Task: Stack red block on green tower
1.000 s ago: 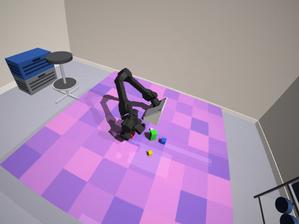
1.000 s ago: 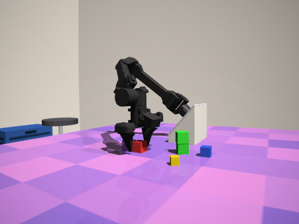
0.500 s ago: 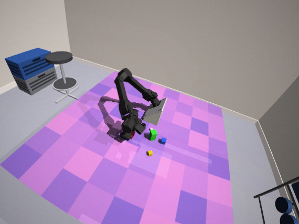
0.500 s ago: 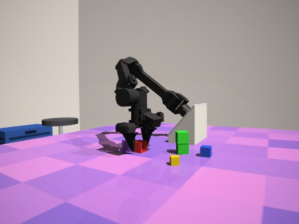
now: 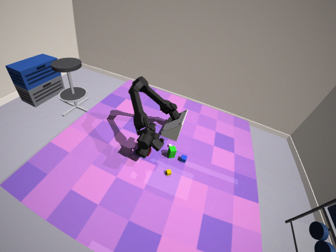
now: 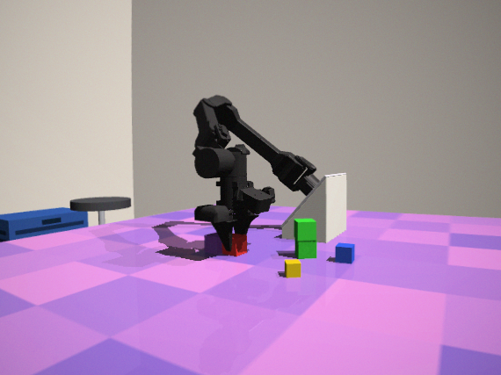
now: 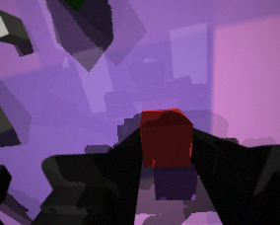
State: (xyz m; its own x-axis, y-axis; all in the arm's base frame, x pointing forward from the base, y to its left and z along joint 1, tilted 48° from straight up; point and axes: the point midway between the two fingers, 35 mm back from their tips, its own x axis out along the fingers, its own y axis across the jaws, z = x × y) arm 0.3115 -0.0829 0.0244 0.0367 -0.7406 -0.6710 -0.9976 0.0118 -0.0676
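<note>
Now: the purple block 4 cm to the right of my gripper tip, 1 cm ahead of it and 1 cm above it. Round my gripper tip: red block (1 cm above); yellow block (17 cm to the left, 7 cm ahead); small white cube (12 cm behind, 11 cm to the left).
</note>
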